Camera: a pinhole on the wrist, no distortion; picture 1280 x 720 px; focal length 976.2 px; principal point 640.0 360.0 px. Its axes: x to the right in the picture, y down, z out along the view. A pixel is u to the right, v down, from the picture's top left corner.
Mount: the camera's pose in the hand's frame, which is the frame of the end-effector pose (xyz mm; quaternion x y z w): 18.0 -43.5 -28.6 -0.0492 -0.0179 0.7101 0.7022
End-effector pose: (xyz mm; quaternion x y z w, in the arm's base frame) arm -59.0 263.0 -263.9 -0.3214 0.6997 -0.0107 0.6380
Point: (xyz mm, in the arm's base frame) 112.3 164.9 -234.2
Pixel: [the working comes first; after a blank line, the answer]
In the camera's frame: -127.7 -16.1 131.9

outside the picture
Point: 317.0 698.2 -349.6
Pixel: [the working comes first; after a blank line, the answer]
In the camera's frame: 237.3 79.5 576.0

1042 495
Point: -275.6 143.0 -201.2
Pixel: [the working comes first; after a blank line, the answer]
In the camera's frame: 26.4 43.4 -221.3

behind the camera
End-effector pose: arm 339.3 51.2 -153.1 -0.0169 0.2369 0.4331 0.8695
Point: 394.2 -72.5 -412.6
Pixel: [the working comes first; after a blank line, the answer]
In the camera's frame: -111.9 -7.2 -215.7

behind the camera
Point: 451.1 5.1 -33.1
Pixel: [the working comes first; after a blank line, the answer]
In the camera's frame: -56.4 30.7 170.0

316 537
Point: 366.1 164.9 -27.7
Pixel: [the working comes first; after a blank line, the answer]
In the camera's frame: 107.8 -45.1 178.7

1229 114
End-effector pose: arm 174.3 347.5 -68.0 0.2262 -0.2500 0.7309 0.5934
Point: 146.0 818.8 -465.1
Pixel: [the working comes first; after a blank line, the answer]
In the camera's frame: 54.3 -39.2 -582.4

behind the camera
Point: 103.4 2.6 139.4
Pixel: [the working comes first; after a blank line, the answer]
In the camera's frame: 134.7 93.4 422.2

951 576
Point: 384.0 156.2 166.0
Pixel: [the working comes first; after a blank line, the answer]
In the camera's frame: -166.6 25.9 334.6

154 436
